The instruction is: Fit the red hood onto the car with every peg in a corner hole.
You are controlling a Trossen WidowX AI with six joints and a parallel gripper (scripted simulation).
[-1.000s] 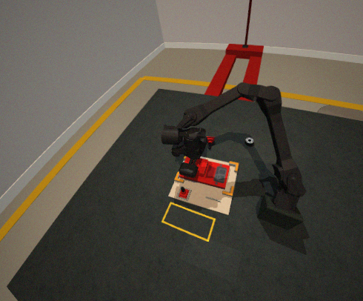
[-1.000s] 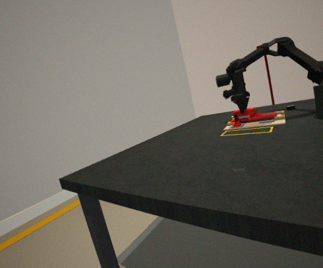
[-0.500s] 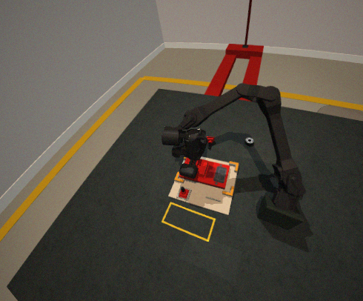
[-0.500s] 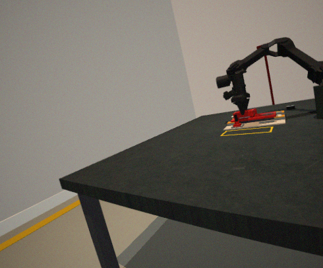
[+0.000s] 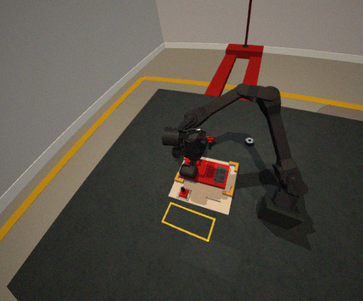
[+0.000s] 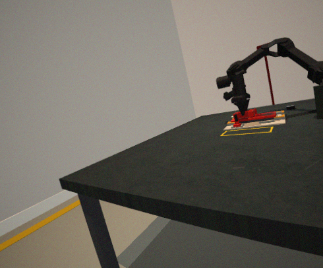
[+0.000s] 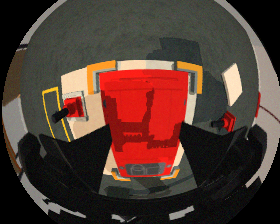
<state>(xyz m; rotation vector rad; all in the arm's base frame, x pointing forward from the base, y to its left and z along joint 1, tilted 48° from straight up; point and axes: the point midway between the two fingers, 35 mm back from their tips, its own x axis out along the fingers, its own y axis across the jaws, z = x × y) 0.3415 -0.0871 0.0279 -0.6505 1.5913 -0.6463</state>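
My gripper tip is now right at the red hood. From my gripper tip the other things lie so: dark ring: 20 cm behind, 23 cm to the right, 3 cm below; then beige jig plate: 4 cm behind, 2 cm to the left, 3 cm below; then grey engine block: 2 cm below.
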